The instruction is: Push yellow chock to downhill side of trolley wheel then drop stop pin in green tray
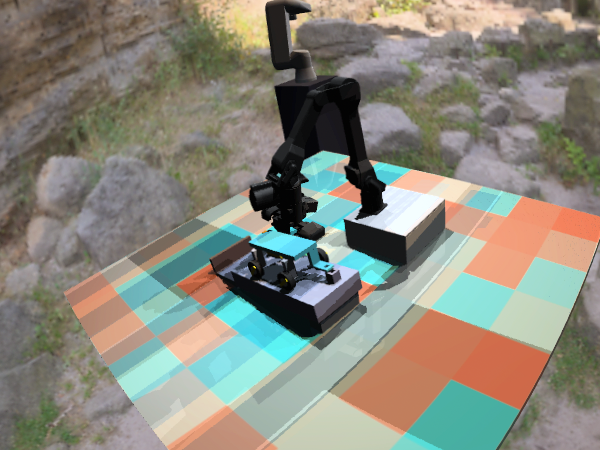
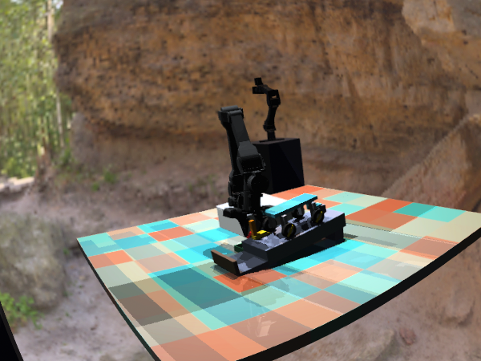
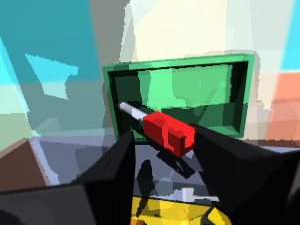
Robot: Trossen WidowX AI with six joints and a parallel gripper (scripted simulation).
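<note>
My gripper tip is 10 mm past the green tray, 10 mm to the right of it and 60 mm above it. Also, from my gripper tip: yellow chock (60 mm ahead, 30 mm above); ramp (120 mm ahead, 100 mm to the left); red-headed stop pin (10 mm to the right, 10 mm below).
</note>
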